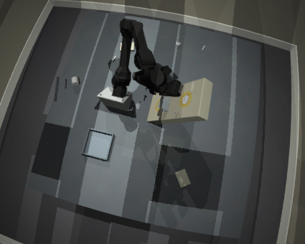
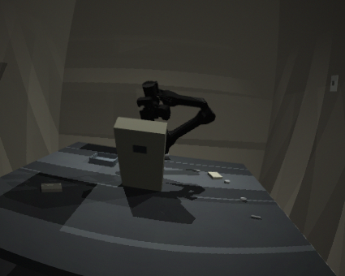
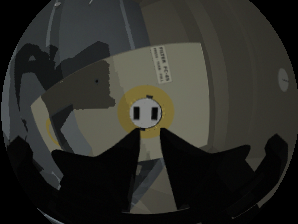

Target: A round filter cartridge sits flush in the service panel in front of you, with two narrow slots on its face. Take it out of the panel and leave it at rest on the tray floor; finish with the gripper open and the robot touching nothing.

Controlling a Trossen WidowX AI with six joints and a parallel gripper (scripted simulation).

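Right now the round filter cartridge is 50 mm ahead of my gripper tip and 40 mm below it. Round my gripper tip: tray 370 mm behind, 280 mm to the right, 270 mm below; then beige service panel 120 mm below, 10 mm ahead.
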